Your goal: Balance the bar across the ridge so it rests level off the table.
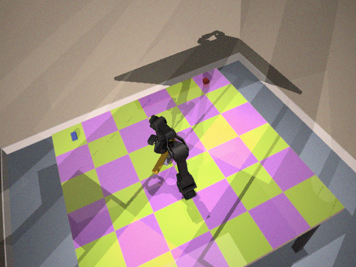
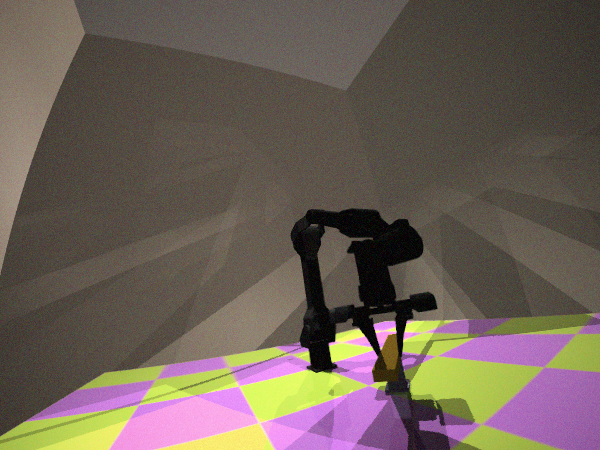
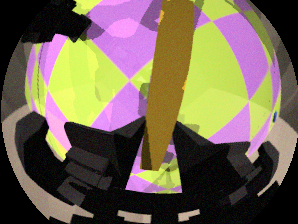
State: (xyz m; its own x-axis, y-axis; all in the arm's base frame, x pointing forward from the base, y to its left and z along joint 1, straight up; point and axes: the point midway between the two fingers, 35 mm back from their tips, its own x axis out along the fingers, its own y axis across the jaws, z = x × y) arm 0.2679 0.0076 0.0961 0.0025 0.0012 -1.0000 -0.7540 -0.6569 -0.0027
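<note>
The orange bar is 2 cm behind my gripper tip and 2 cm to the left of it. From my gripper tip the other things lie so: small blue block: 47 cm ahead, 49 cm to the left, 5 cm below; then small red cube: 47 cm ahead, 51 cm to the right, 5 cm below.
</note>
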